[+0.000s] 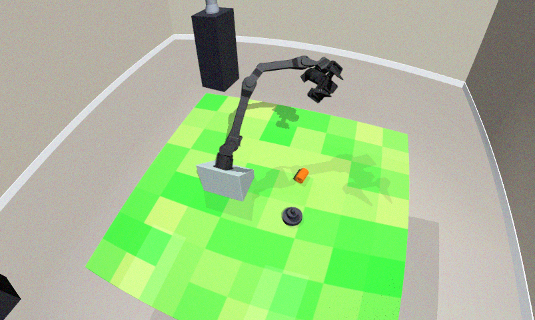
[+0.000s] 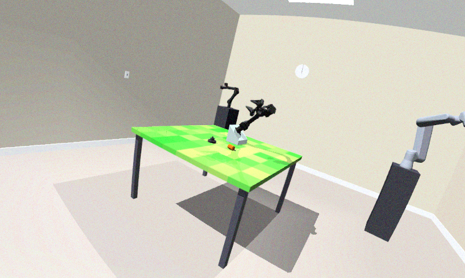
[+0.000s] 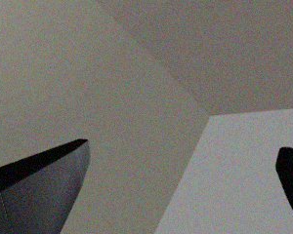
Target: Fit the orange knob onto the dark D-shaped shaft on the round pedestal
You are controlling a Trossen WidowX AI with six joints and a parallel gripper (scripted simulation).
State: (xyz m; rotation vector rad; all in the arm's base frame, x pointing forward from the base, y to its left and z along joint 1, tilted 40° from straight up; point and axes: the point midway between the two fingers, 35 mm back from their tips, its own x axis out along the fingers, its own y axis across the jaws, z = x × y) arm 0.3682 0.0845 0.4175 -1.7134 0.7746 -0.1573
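Right now my gripper tip is 70 mm past the orange knob, 120 mm to the left of it and 430 mm above it. The rest, counted from my gripper tip: round pedestal (20 mm behind, 330 mm to the right, 420 mm below).
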